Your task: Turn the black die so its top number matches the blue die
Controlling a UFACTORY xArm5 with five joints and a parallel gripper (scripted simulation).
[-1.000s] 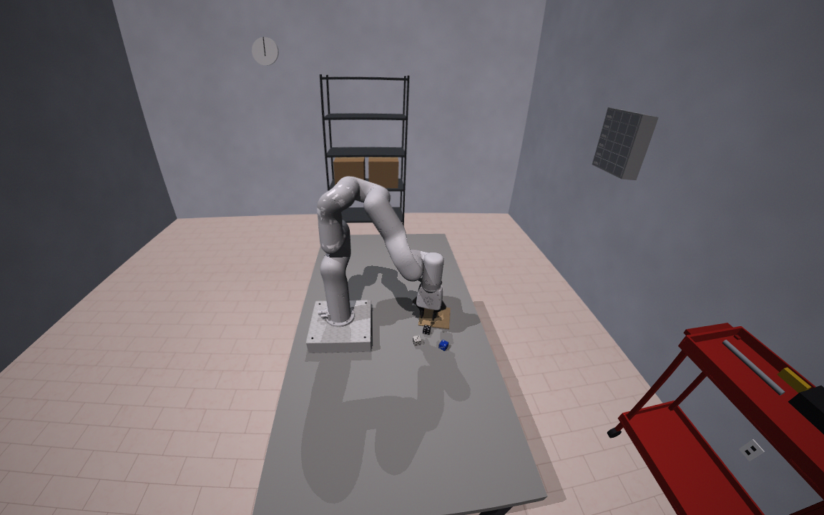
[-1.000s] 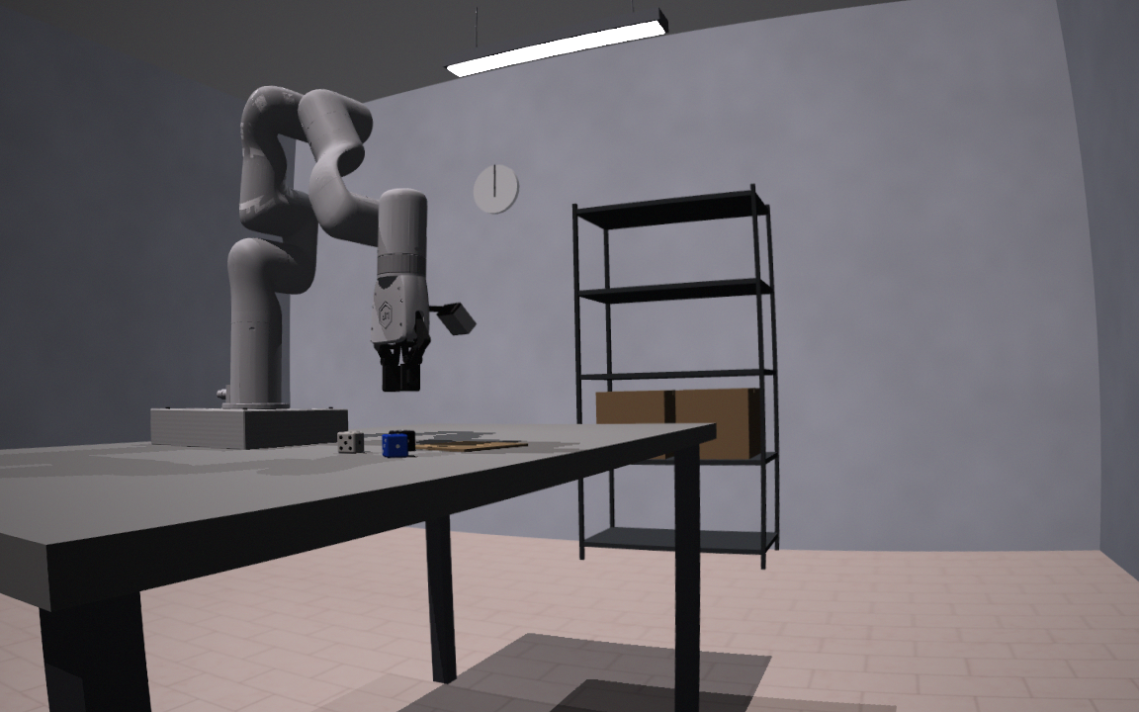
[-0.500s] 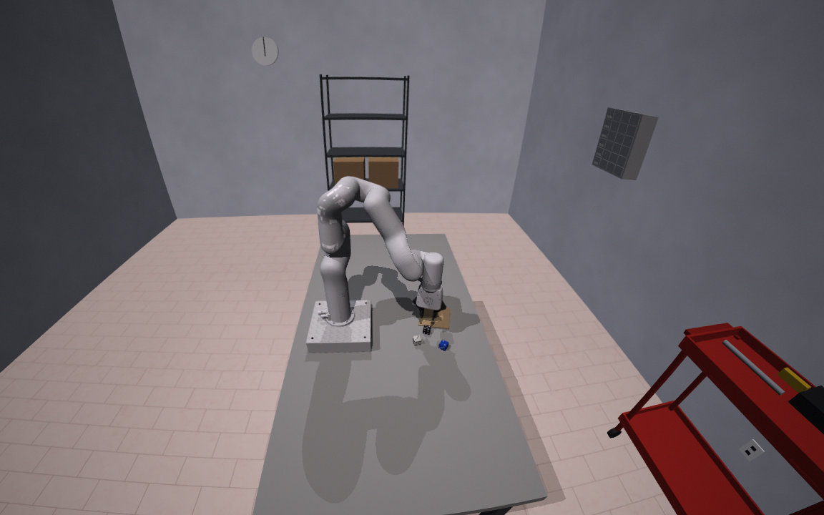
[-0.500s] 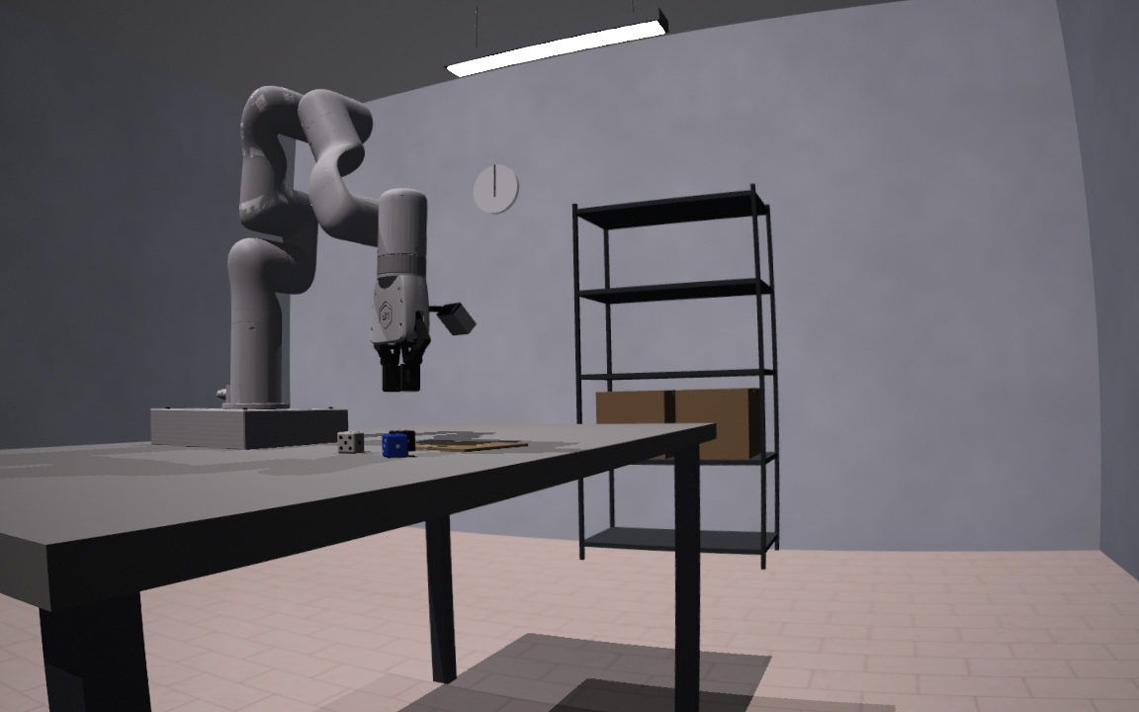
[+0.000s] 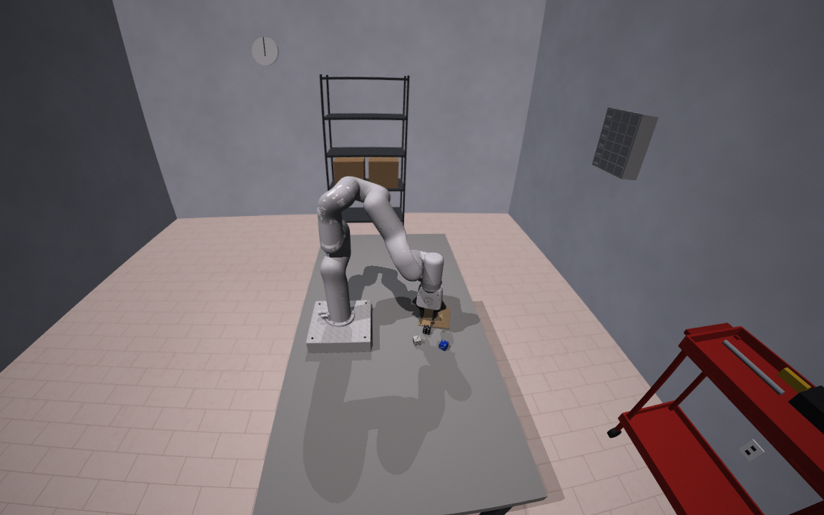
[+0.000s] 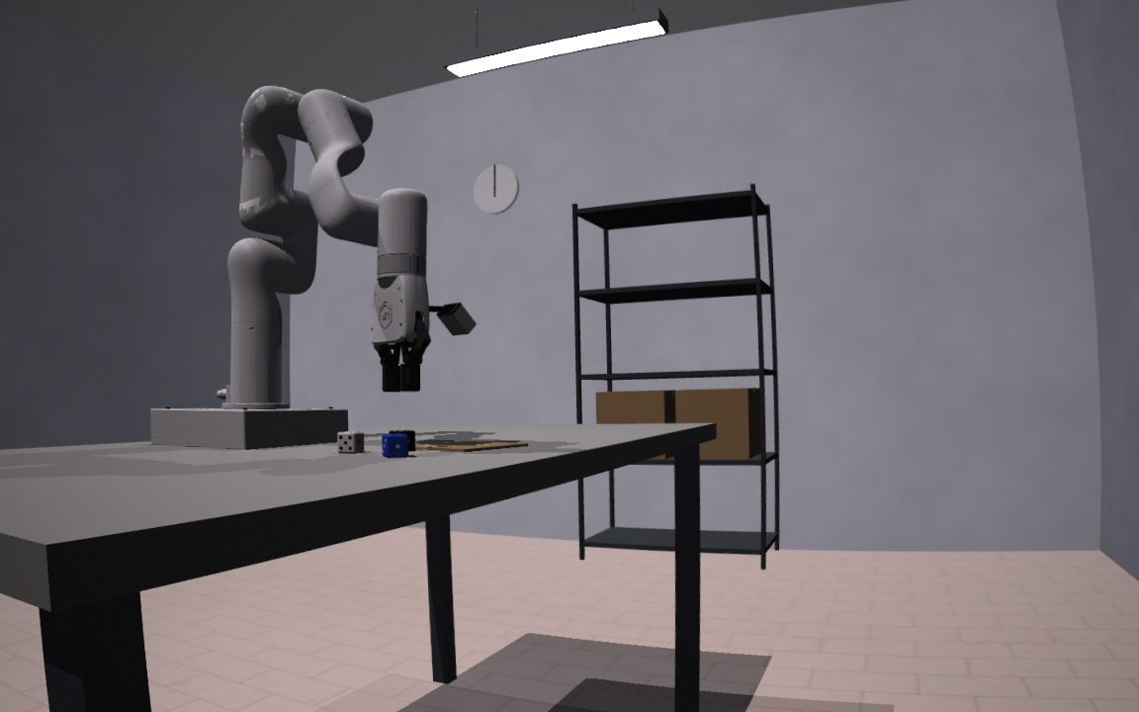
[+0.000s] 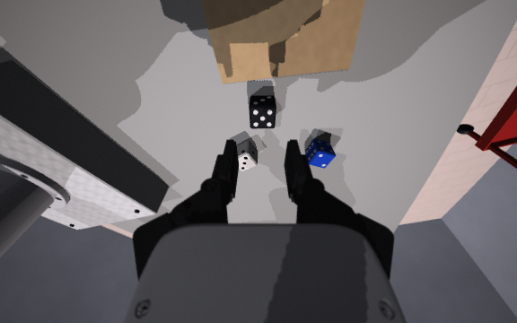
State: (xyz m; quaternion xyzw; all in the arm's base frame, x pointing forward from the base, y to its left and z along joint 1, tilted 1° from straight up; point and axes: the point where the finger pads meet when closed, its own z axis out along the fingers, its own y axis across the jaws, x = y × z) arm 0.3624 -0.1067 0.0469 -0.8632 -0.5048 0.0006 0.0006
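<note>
Right now my hand is 90 mm above the black die. The rest, counted from my hand: blue die (100 mm to the right, 90 mm below, 40 mm ahead); white die (90 mm below, 60 mm behind, 50 mm to the right); tan mat (110 mm below, 80 mm to the left, 70 mm ahead).
</note>
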